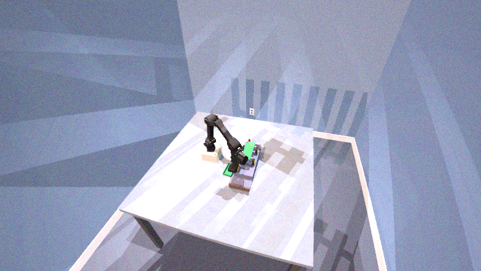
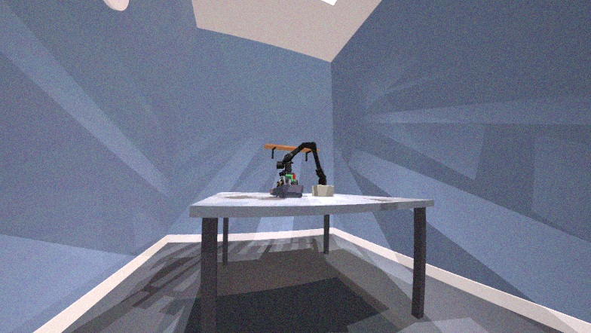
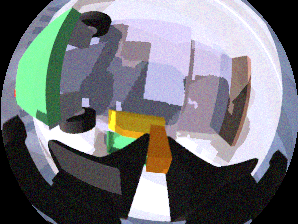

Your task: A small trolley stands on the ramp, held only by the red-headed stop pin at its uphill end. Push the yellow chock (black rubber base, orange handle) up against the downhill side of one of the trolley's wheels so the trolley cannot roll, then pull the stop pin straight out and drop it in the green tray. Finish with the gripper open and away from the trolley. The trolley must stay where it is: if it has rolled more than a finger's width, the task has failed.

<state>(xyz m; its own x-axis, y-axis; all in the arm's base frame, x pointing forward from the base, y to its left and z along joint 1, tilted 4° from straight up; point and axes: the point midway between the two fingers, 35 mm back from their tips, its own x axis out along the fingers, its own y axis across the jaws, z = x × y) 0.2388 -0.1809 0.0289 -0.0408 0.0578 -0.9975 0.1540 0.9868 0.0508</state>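
The red-headed stop pin is 26 cm to the left of my gripper tip, 8 cm ahead of it and 5 cm above it. Round my gripper tip: yellow chock (2 cm to the left, 1 cm below); grey ramp (13 cm to the left, 8 cm ahead, 4 cm below); brown ramp lip (13 cm to the right, 6 cm below, 4 cm ahead).
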